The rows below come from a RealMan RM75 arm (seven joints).
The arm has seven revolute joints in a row. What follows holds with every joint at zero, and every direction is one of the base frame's. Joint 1 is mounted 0.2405 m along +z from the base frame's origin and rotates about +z. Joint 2 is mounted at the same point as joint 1 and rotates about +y. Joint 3 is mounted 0.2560 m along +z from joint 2 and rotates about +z. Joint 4 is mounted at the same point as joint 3 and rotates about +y. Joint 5 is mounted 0.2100 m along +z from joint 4 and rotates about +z. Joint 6 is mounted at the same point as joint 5 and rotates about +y. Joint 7 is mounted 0.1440 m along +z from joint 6 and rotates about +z. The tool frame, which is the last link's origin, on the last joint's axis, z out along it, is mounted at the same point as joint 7; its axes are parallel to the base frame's.
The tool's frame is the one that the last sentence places.
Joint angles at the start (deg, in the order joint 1, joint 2, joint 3, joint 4, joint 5, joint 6, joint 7): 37.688 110.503 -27.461 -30.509 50.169 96.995 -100.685
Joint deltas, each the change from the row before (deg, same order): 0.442 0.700 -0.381 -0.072 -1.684 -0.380 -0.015; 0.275 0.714 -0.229 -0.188 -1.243 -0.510 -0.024; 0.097 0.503 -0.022 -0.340 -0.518 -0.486 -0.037; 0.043 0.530 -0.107 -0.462 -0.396 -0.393 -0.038
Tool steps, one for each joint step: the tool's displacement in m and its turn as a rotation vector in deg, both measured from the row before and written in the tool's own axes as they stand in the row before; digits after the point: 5 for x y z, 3 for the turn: 0.00251 0.00199 0.00670 -0.840 1.693 -0.096; 0.00204 0.00141 0.00580 -0.419 1.198 -0.082; 0.00062 0.00016 0.00312 0.142 0.454 -0.155; 0.00043 0.00040 0.00297 0.106 0.400 -0.225
